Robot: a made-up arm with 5 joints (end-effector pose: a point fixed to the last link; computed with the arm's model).
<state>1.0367 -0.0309 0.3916 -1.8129 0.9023</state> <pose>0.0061 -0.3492 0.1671 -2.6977 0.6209 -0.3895</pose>
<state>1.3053 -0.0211 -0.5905 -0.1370 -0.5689</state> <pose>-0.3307 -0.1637 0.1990 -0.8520 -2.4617 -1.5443</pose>
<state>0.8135 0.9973 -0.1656 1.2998 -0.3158</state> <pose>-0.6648 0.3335 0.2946 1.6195 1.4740 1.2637</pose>
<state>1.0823 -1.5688 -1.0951 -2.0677 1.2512</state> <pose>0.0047 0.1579 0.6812 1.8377 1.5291 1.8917</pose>
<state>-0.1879 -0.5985 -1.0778 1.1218 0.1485</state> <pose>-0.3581 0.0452 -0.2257 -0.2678 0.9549 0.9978</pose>
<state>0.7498 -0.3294 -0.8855 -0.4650 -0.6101</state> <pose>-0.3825 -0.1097 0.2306 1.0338 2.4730 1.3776</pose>
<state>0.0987 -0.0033 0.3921 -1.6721 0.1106</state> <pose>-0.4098 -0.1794 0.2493 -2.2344 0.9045 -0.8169</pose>
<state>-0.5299 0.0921 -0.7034 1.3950 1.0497</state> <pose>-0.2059 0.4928 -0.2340 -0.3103 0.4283 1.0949</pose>
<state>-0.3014 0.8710 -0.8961 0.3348 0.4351</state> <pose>-0.4142 0.5529 0.2889 1.1812 -0.5113 1.8708</pose>
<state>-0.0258 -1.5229 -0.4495 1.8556 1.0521</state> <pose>-0.3236 -0.4815 0.1206 -1.8409 1.6188 0.4708</pose>
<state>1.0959 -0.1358 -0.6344 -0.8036 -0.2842</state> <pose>-0.1880 -0.1621 0.3361 -1.1710 -1.9510 -1.2652</pose>
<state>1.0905 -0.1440 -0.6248 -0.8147 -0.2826</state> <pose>-0.1866 -0.1609 0.3388 -1.1897 -1.9473 -1.2572</pose>
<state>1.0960 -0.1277 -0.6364 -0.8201 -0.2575</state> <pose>-0.1805 -0.1628 0.3384 -1.1841 -1.9101 -1.2673</pose>
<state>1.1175 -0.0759 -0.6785 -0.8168 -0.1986</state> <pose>-0.1677 -0.1689 0.3332 -1.1456 -1.8229 -1.2995</pose>
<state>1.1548 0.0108 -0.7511 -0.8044 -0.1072</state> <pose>-0.1485 -0.1782 0.3223 -1.0801 -1.6804 -1.3437</pose>
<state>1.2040 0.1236 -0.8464 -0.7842 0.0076</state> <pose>-0.1251 -0.1885 0.3053 -1.0041 -1.4884 -1.3826</pose>
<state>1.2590 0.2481 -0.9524 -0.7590 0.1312</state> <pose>-0.1012 -0.1974 0.2836 -0.9343 -1.2670 -1.4015</pose>
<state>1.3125 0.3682 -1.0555 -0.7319 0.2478</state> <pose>-0.0808 -0.2036 0.2597 -0.8813 -1.0463 -1.3979</pose>
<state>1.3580 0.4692 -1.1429 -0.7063 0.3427</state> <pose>-0.0665 -0.2070 0.2377 -0.8464 -0.8579 -1.3803</pose>
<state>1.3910 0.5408 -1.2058 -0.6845 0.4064</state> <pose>-0.0590 -0.2088 0.2210 -0.8248 -0.7248 -1.3624</pose>
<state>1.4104 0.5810 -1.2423 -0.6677 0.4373</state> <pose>-0.0568 -0.2099 0.2110 -0.8104 -0.6529 -1.3537</pose>
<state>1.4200 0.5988 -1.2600 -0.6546 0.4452</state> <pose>-0.0579 -0.2110 0.2060 -0.7989 -0.6251 -1.3546</pose>
